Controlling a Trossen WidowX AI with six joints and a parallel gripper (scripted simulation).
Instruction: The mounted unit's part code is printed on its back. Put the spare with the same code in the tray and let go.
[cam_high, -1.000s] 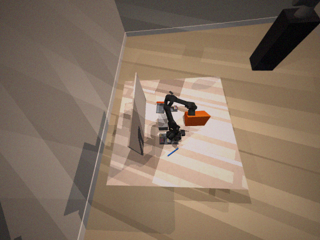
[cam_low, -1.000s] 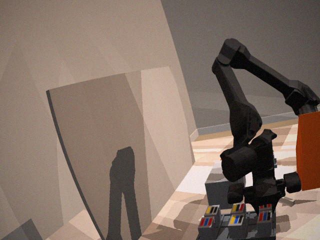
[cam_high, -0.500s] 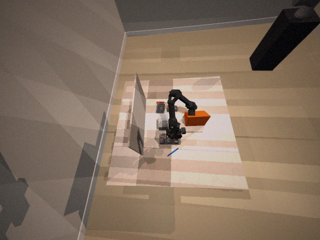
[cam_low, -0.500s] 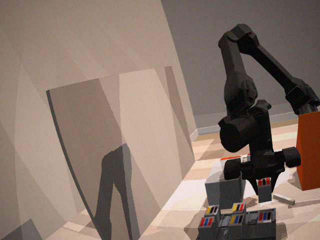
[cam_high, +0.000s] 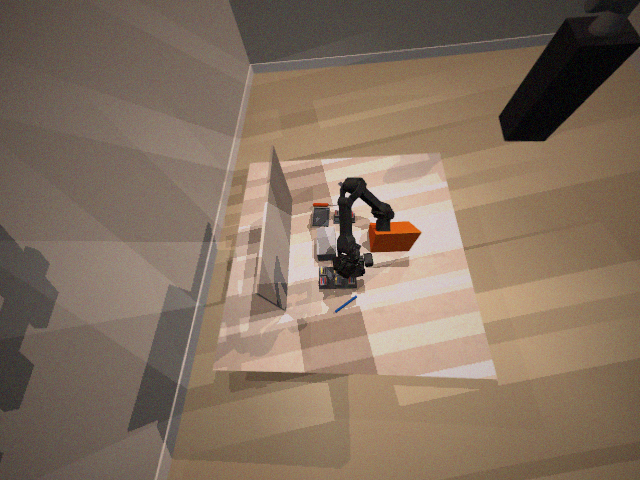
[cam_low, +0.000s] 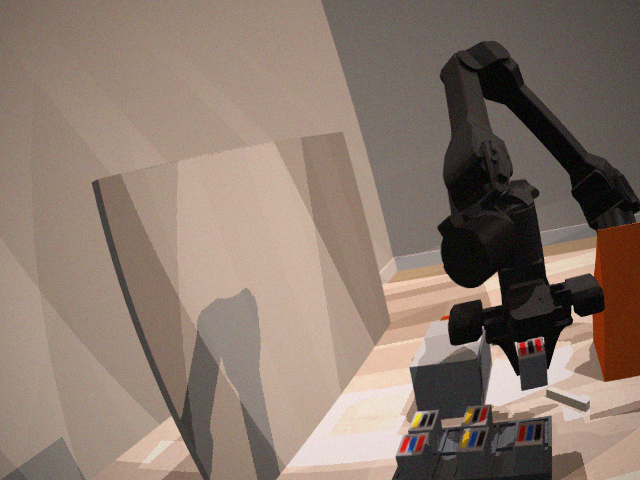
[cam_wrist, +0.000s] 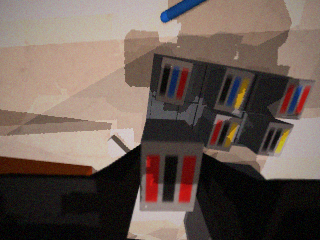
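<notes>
Now: gripper tip 21 cm short of the tray, 33 cm to the left of it and 10 cm above it. The rest, counted from my gripper tip: small grey bar: 4 cm behind, 8 cm to the right, 10 cm below; then blue pen: 2 cm ahead, 17 cm to the left, 10 cm below; then grey spare block: 2 cm above.
</notes>
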